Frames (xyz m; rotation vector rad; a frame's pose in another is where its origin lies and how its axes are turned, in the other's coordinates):
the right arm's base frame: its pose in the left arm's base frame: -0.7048 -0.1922 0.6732 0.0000 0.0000 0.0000
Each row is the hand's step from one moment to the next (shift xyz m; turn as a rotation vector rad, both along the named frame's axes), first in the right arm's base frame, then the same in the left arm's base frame.
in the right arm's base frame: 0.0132 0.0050 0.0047 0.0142 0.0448 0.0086
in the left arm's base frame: 0.0132 0.0050 0.0047 0.0142 0.0448 0.0086
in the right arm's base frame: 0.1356 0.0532 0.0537 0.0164 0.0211 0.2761
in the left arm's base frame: 0.1356 0.0532 0.0537 0.0164 0.0211 0.2761
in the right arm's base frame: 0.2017 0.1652 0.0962 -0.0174 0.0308 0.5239
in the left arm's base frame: 0.2017 0.1652 0.0962 -0.0174 0.0308 0.5239
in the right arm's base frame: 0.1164 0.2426 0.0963 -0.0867 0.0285 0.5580
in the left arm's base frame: 0.1164 0.2426 0.0963 -0.0867 0.0285 0.5580
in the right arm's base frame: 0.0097 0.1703 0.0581 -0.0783 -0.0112 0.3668
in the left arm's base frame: 0.0097 0.1703 0.0581 -0.0783 -0.0112 0.3668
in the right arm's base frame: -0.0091 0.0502 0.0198 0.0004 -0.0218 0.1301
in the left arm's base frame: -0.0091 0.0502 0.0198 0.0004 -0.0218 0.1301
